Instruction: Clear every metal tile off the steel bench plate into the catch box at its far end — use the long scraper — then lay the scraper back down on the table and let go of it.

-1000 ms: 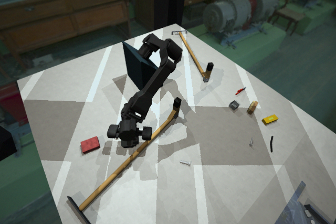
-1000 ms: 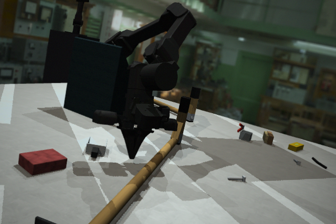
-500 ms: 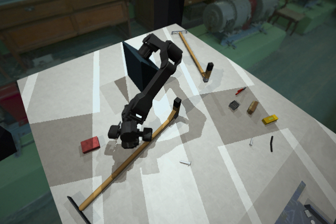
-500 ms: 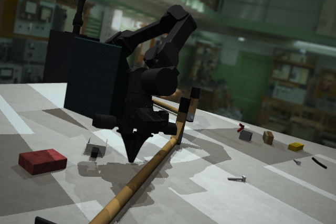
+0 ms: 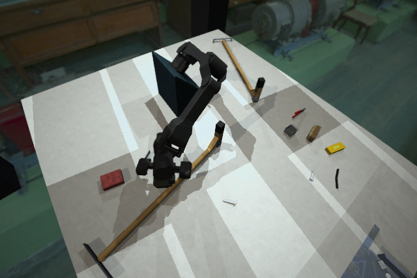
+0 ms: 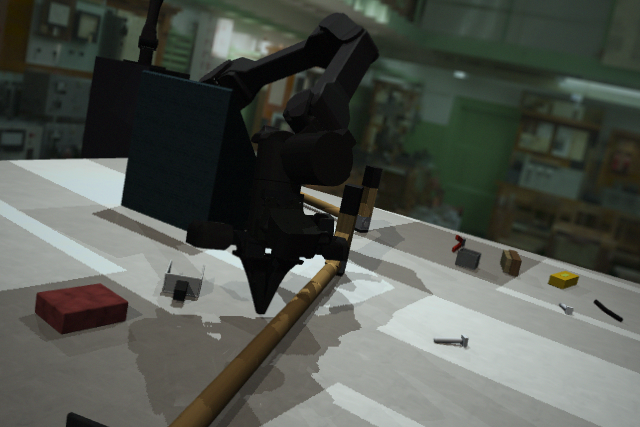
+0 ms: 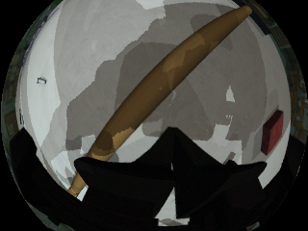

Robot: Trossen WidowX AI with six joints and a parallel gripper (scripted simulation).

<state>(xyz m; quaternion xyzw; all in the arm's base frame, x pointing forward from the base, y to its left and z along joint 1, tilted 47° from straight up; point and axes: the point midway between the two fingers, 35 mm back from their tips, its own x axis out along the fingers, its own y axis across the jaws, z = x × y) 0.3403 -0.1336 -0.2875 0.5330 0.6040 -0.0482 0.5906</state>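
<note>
Now: the long scraper 40 mm ahead of my gripper tip, 10 mm to the right of it and 50 mm above it. Also, from my gripper tip: grey box (170 mm ahead, 580 mm to the left); grey bracket (110 mm behind, 10 mm to the right); red block (130 mm behind, 150 mm to the right).
</note>
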